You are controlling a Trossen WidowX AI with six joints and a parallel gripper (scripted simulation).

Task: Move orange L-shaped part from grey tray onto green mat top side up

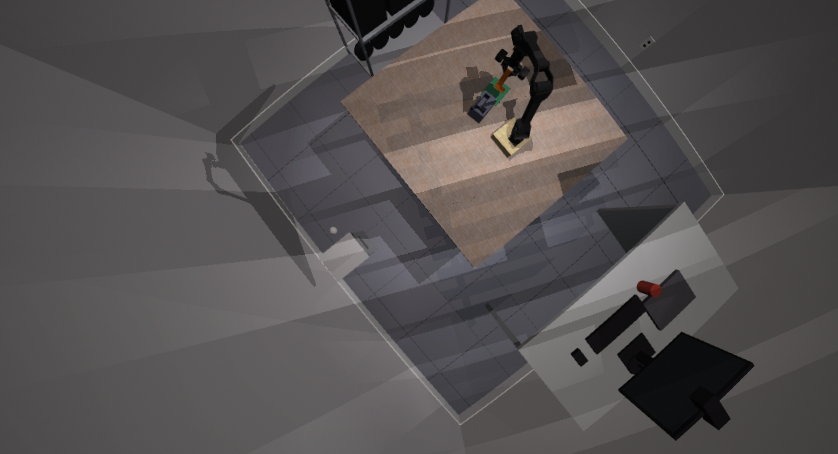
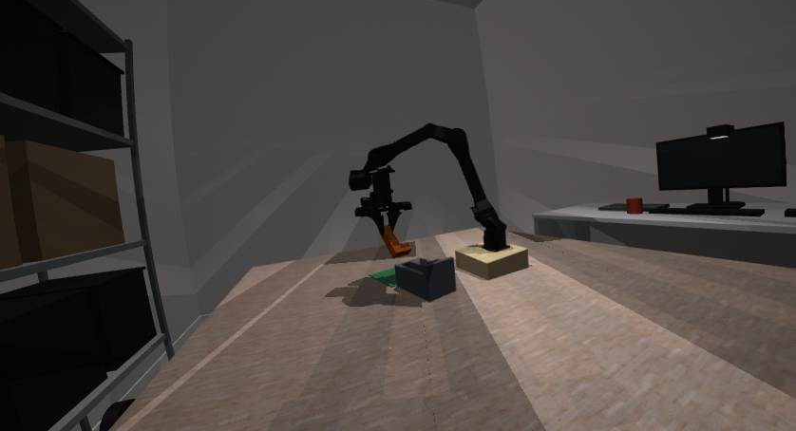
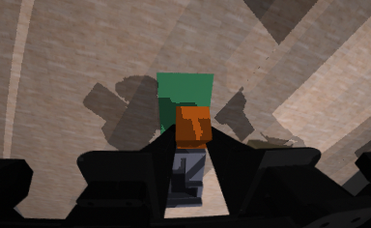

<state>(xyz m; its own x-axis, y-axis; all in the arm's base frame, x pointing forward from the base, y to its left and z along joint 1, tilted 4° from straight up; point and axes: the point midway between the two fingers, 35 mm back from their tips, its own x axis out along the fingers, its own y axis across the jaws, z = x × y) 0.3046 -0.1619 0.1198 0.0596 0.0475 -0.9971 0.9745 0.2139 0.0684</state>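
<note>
Right now my gripper tip is 1 cm past the green mat, 2 cm to the right of it and 15 cm above it. The rest, counted from my gripper tip: orange L-shaped part (2 cm behind, 3 cm to the left, 3 cm below).
</note>
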